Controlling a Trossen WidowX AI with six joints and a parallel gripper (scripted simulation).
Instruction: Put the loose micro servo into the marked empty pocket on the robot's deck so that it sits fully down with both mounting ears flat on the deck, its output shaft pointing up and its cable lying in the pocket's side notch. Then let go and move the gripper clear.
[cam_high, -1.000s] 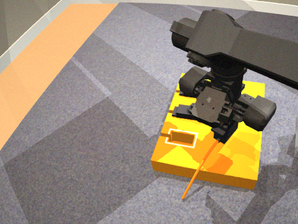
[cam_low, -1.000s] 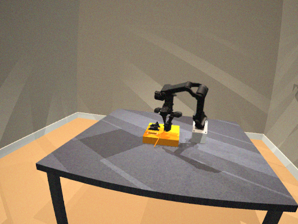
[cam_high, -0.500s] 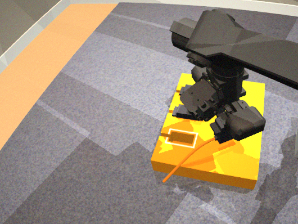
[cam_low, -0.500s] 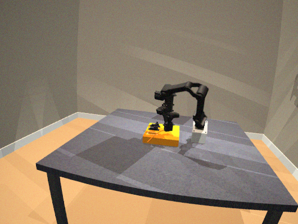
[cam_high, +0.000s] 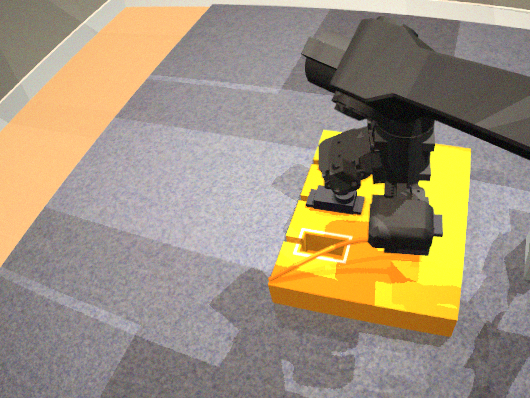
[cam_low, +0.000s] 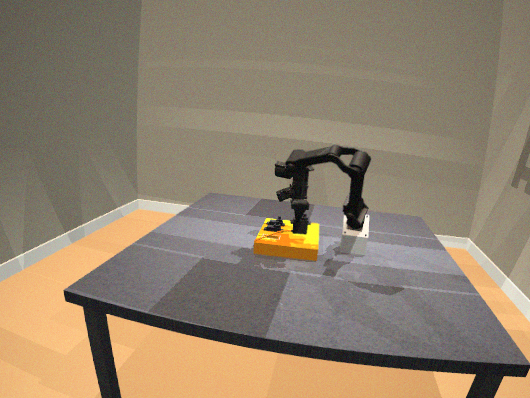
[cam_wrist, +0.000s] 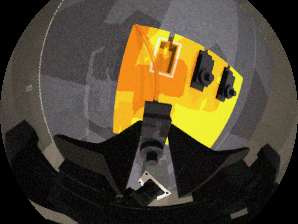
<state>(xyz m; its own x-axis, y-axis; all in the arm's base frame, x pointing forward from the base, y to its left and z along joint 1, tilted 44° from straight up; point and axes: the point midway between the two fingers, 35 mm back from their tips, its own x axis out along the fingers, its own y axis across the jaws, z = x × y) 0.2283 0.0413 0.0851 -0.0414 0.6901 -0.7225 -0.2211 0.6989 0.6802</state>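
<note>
Now: the deck 10 cm below my gripper tip, 7 cm to the right of it and 1 cm behind it.
</note>
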